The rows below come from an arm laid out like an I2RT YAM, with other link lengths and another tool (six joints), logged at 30 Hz.
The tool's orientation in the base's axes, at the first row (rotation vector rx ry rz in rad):
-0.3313, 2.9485, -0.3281
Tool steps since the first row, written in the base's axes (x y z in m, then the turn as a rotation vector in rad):
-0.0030, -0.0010, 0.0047, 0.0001, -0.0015, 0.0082
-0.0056, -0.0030, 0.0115, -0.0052, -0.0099, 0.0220
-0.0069, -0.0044, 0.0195, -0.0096, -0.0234, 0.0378
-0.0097, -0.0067, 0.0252, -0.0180, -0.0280, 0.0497
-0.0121, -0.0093, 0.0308, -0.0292, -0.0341, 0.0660
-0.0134, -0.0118, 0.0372, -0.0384, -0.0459, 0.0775
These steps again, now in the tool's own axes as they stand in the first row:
0.0025, -0.0014, -0.0049, -0.0008, -0.0034, -0.0076
0.0046, -0.0044, -0.0115, 0.0045, -0.0135, -0.0202
0.0052, -0.0073, -0.0191, 0.0098, -0.0291, -0.0335
0.0077, -0.0103, -0.0247, 0.0175, -0.0346, -0.0455
0.0098, -0.0136, -0.0300, 0.0276, -0.0420, -0.0620
0.0109, -0.0172, -0.0359, 0.0377, -0.0540, -0.0724

